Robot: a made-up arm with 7 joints. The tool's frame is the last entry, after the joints. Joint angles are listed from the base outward. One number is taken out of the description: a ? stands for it. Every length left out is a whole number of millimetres.
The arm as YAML. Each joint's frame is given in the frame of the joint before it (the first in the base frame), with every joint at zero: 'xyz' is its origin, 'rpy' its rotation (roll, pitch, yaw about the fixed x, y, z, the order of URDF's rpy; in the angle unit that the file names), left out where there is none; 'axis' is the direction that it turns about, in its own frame. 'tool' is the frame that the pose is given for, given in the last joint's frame.
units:
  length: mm
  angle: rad
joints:
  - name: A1
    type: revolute
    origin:
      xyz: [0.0, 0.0, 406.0]
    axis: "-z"
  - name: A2
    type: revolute
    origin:
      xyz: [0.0, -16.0, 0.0]
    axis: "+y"
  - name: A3
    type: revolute
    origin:
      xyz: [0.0, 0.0, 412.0]
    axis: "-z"
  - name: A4
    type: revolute
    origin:
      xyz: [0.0, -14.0, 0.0]
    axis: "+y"
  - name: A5
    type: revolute
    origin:
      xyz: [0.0, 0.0, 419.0]
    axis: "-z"
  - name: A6
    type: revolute
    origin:
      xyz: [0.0, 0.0, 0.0]
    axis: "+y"
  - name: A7
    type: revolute
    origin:
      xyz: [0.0, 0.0, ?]
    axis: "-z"
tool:
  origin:
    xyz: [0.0, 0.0, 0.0]
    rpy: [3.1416, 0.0, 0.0]
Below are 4 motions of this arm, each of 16 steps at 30 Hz.
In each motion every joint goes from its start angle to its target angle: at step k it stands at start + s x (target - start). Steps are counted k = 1, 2, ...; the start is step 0. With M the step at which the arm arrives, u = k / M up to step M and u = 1 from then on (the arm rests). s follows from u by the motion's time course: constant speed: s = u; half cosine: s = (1 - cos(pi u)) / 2; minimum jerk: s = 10 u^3 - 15 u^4 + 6 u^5.
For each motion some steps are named. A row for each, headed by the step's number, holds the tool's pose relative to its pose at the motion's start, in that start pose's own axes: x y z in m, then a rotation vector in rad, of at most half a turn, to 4 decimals.
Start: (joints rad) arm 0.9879 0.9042 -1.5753 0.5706 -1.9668 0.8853 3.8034
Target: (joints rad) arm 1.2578 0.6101 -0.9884 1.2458 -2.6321 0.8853 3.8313
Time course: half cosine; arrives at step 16
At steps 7, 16:
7: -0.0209 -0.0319 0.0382 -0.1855 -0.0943 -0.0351
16: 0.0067 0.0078 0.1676 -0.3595 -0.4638 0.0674

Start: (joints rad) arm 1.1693 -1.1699 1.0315 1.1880 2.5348 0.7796 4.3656
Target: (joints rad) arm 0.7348 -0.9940 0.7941 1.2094 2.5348 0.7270 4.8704
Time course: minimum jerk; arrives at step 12
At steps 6, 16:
6: 0.0767 -0.1606 0.0676 -0.2922 -0.1291 0.1522
16: 0.1192 -0.2983 0.1767 -0.6064 -0.1873 0.2636

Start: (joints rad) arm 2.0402 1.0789 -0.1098 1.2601 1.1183 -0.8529 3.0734
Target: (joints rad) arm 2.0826 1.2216 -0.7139 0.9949 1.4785 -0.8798 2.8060
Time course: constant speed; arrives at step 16
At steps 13, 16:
13: 0.1199 0.0307 -0.1105 0.1106 -0.4299 -0.2052
16: 0.1485 0.0258 -0.1237 0.1170 -0.5216 -0.2476

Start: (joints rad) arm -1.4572 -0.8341 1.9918 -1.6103 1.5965 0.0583 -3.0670
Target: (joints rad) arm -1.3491 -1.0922 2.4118 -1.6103 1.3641 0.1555 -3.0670
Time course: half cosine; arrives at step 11
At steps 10, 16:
10: 0.1096 0.0375 0.0586 0.0890 -0.3824 0.0285
16: 0.1112 0.0390 0.0607 0.0929 -0.3897 0.0295

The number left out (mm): 79.0
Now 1 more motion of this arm.
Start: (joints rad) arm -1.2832 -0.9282 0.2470 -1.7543 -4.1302 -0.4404 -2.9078
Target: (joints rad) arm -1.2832 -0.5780 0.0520 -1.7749 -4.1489 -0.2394 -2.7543
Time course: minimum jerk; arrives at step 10
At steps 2, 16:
2: 0.0053 0.0073 0.0071 0.0206 0.0068 -0.0038
16: 0.0914 0.1051 0.1504 0.3907 0.0731 -0.0069

